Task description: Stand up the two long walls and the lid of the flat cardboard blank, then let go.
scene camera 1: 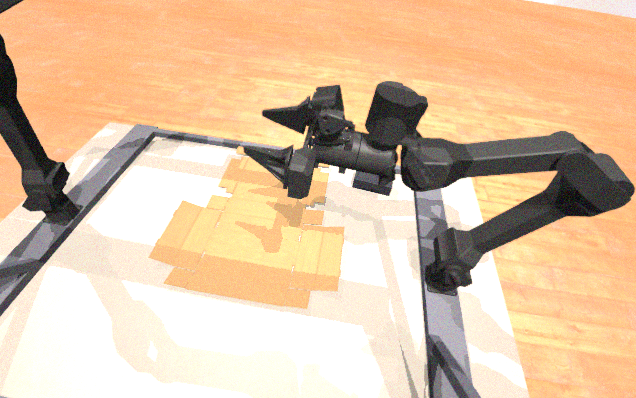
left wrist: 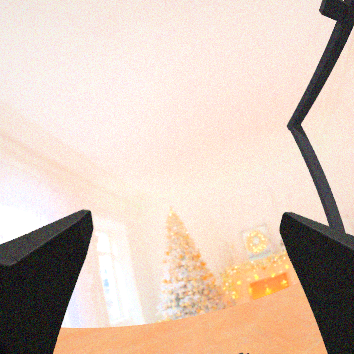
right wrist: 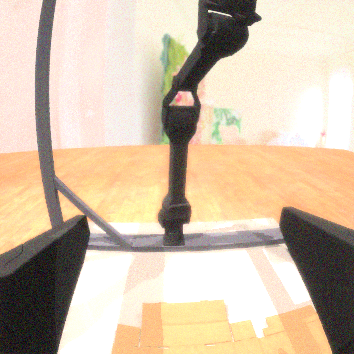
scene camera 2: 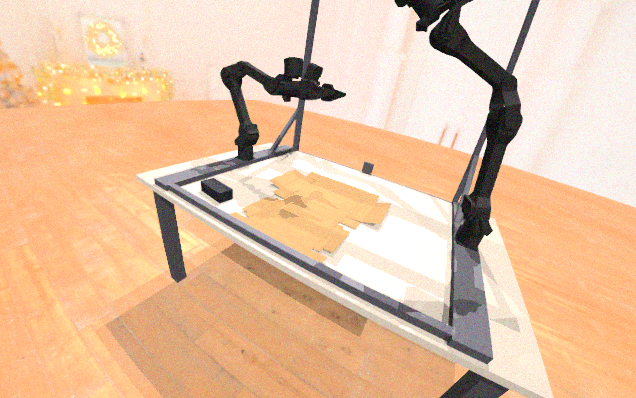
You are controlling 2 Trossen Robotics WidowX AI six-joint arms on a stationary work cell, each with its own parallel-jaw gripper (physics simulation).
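Seen in the pictures: left gripper, fingertip midpoint: (left wrist: 190,222); right gripper, fingertip midpoint: (scene camera 1: 253,129) (right wrist: 186,222) (scene camera 2: 340,93); left arm's base, origin of the base link: (scene camera 1: 63,214) (right wrist: 173,239) (scene camera 2: 466,242); right arm's base, origin of the base link: (scene camera 1: 440,280) (scene camera 2: 245,158).
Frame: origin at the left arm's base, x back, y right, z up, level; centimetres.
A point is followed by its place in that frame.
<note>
The tan cardboard blank (scene camera 1: 235,255) @(x -44.3, y 1.6, z -1.8 cm) (scene camera 2: 332,197) @(x -46.3, y -1.5, z -1.7 cm) (right wrist: 195,327) @(x -32.5, y -3.7, z -1.3 cm) lies open on the table, its panels and flaps spread out flat. In scene camera 1 a side panel (scene camera 1: 182,230) @(x -30.0, y -1.9, z -0.7 cm) lies flat at its left and another side panel (scene camera 1: 322,255) @(x -64.3, y -2.0, z -1.1 cm) at its right. My right gripper (scene camera 1: 253,131) @(x -51.5, y 0.1, z 33.3 cm) (scene camera 2: 344,94) @(x -51.5, y 0.1, z 33.3 cm) is open and empty, high above the table, and hides part of the blank's back in scene camera 1. My left gripper (left wrist: 190,222) @(x -43.1, y -7.7, z 68.7 cm) is open and empty, with the room wall and a decorated tree beyond its fingers. The blank does not show in the left wrist view.
A black block (scene camera 1: 372,182) @(x -74.8, y -26.7, z 1.6 cm) (scene camera 2: 216,190) @(x -72.1, y -31.3, z 1.6 cm) lies on the white table (scene camera 1: 225,350) @(x -49.3, y 21.7, z -1.9 cm) (scene camera 2: 400,250) @(x -17.9, y -15.7, z -1.9 cm), near the right arm's side. A grey frame rail (scene camera 2: 320,267) @(x -31.9, y -37.3, z 0.1 cm) runs along the table's edge. A small dark block (scene camera 2: 368,168) @(x -45.1, y 35.7, z 1.1 cm) shows at the far edge. Upright posts (scene camera 2: 306,65) @(x -87.5, y 34.4, z 42.7 cm) (right wrist: 44,100) @(x -4.0, y 34.4, z 43.0 cm) rise beside the arms.
</note>
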